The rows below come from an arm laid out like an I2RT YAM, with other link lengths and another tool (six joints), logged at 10 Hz.
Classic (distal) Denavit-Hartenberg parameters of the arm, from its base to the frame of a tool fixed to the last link. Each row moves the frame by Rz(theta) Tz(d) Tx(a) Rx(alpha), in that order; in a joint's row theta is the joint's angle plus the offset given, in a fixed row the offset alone. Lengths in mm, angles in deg.
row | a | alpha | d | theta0
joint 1 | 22.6 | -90 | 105.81 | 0
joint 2 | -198 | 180 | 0 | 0
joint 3 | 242.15 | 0 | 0 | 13.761
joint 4 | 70.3 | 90 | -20.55 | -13.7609
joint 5 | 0 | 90 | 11.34 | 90
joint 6 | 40.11 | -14 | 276.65 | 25.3
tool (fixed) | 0 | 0 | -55.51 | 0
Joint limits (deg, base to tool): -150..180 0..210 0..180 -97..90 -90..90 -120..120
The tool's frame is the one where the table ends.
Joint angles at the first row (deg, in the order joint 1, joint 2, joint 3, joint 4, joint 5, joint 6):
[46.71 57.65 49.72 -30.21 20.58 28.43]
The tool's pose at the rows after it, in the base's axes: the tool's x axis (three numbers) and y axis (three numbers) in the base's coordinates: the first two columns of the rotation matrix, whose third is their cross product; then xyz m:
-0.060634 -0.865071 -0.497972 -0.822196 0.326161 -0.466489 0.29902 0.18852 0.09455
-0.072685 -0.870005 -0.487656 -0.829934 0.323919 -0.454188 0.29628 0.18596 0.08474
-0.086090 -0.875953 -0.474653 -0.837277 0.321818 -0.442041 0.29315 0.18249 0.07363
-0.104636 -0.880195 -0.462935 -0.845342 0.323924 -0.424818 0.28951 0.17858 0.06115
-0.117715 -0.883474 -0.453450 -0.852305 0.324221 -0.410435 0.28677 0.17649 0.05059
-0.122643 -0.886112 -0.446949 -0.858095 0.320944 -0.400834 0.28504 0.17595 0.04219
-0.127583 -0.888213 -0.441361 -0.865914 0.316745 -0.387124 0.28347 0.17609 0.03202
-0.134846 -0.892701 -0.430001 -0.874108 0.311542 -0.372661 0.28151 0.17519 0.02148
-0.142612 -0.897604 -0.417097 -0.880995 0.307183 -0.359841 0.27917 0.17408 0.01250
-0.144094 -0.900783 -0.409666 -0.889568 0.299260 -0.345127 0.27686 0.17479 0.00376
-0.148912 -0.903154 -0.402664 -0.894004 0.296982 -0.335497 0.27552 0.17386 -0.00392
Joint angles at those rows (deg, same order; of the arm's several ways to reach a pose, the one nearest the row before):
[46.76 57.83 48.57 -30.20 20.22 28.93]
[46.67 57.98 47.41 -30.20 20.04 29.31]
[46.59 58.10 45.97 -30.09 19.97 29.67]
[46.41 58.36 44.47 -29.97 19.77 30.34]
[46.32 58.90 43.30 -29.58 19.53 30.84]
[46.26 59.40 42.27 -28.84 19.20 31.00]
[46.06 60.26 41.17 -27.77 18.53 31.11]
[45.86 61.40 40.31 -27.00 18.01 31.20]
[45.86 62.55 39.78 -26.60 17.77 31.40]
[45.79 63.62 39.16 -25.87 17.06 31.41]
[45.62 64.50 38.44 -25.02 16.71 31.44]

